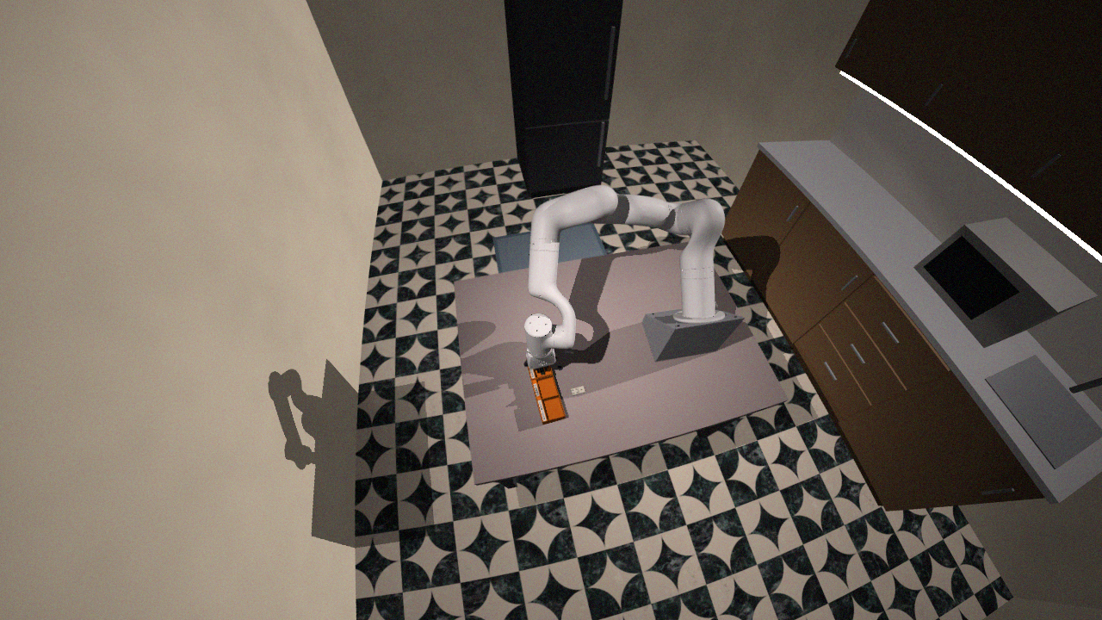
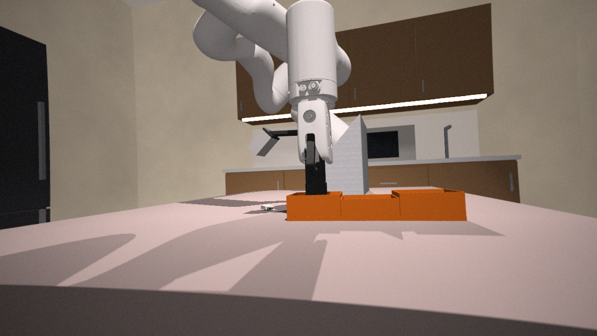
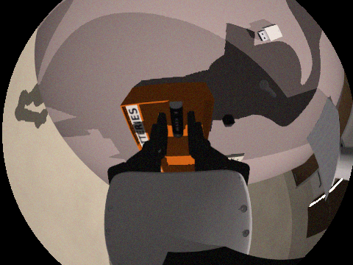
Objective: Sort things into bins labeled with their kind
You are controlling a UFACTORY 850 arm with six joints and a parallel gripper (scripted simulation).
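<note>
Right now the black battery is 2 cm below my hand. The rest, counted from my hand: silver bolt: 12 cm behind, 5 cm to the right, 3 cm below; then black nut: 7 cm behind, 1 cm to the left, 3 cm below; then joined orange bins: 8 cm to the left, 2 cm below.
</note>
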